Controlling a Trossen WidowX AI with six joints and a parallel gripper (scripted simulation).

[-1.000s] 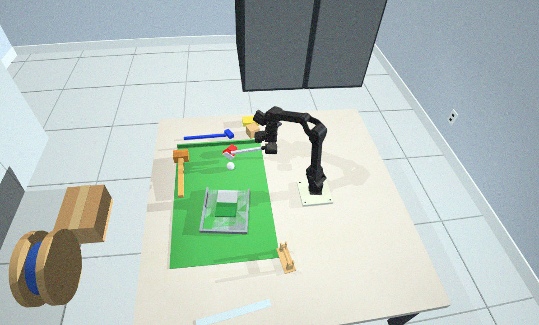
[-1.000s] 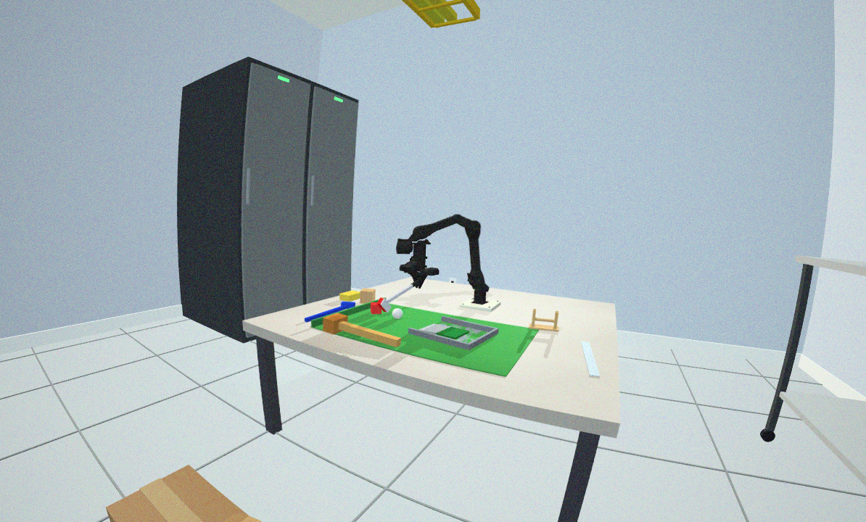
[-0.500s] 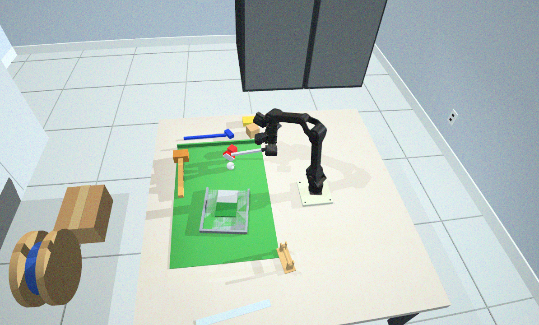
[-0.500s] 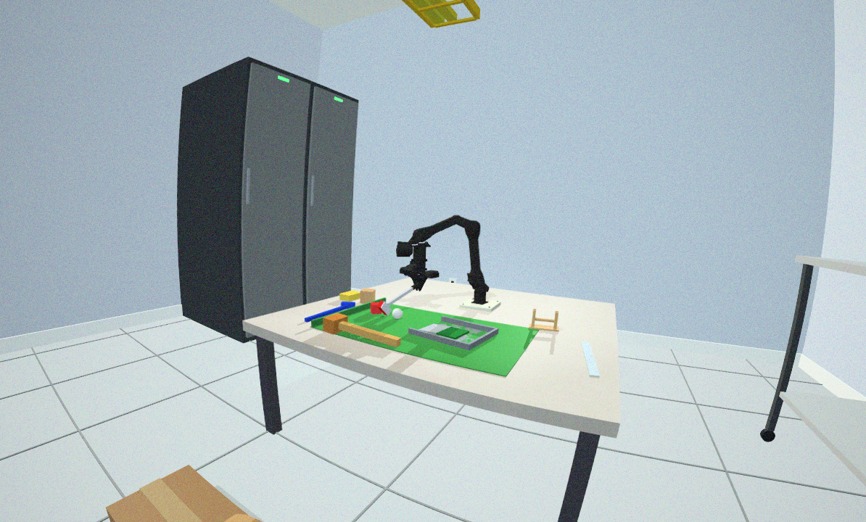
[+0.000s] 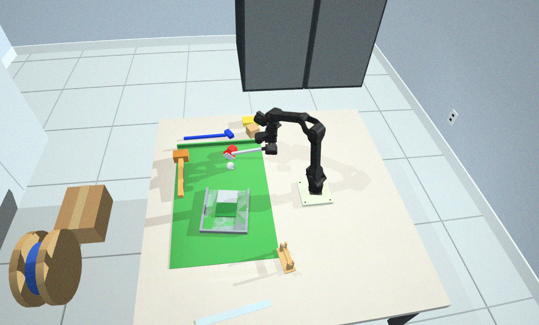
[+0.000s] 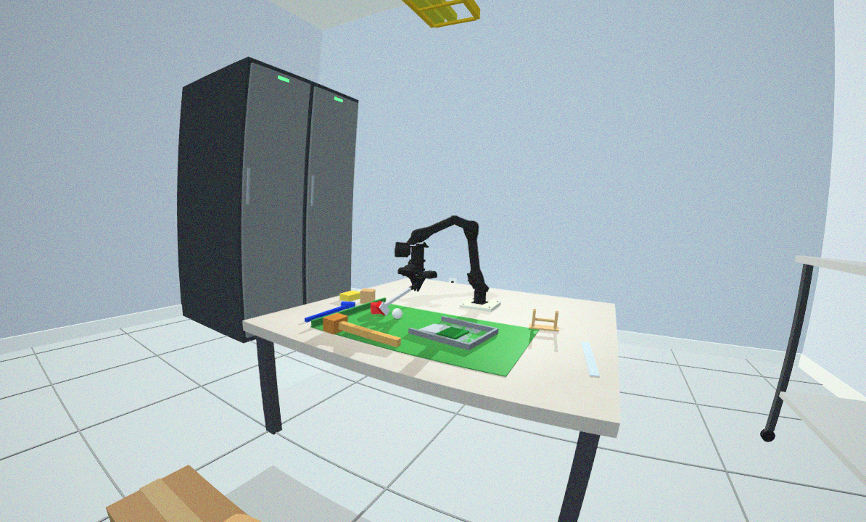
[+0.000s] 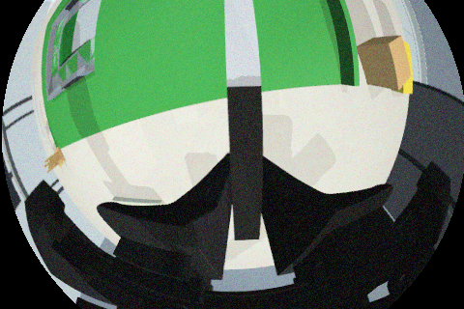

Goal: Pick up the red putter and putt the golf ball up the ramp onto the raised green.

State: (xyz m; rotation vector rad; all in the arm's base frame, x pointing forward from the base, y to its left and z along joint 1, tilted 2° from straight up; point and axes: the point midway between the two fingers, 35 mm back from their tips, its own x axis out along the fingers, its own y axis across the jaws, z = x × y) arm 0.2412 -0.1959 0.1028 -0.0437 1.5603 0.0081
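The red putter is 120 mm ahead of my gripper tip and 10 mm to the left of it. The rest, counted from my gripper tip: white golf ball (210 mm ahead, 80 mm to the left, 50 mm below); tan block (210 mm to the right, 110 mm ahead, 40 mm below); red cube (210 mm ahead, 50 mm below, 40 mm to the right).
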